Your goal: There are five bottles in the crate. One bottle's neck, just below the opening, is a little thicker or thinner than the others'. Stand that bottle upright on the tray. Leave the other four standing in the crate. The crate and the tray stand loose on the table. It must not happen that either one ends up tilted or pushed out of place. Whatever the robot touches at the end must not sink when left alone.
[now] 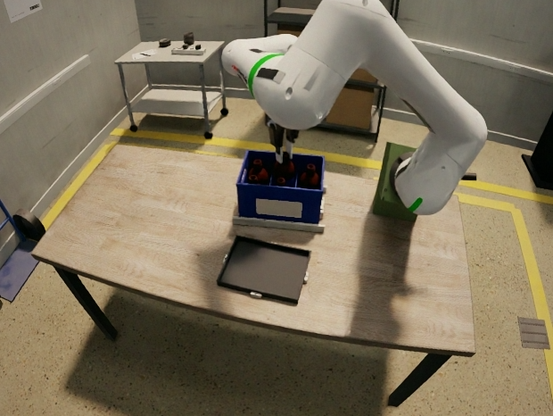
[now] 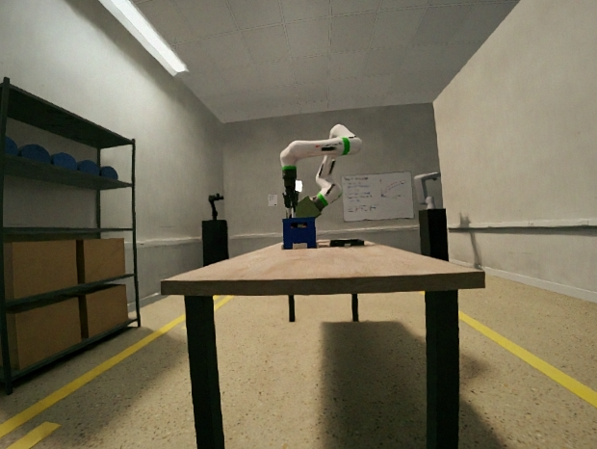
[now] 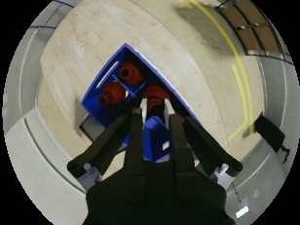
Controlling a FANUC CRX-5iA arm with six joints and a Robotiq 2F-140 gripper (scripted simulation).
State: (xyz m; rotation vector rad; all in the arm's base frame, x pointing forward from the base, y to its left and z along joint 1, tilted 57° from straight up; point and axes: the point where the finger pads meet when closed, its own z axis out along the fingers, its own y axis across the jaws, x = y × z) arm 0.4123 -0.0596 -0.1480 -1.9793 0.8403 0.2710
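Now: hand 90 mm above the bottle. Round my hand: dark tray: 330 mm to the left, 200 mm below; then blue crate: 40 mm to the left, 130 mm below.
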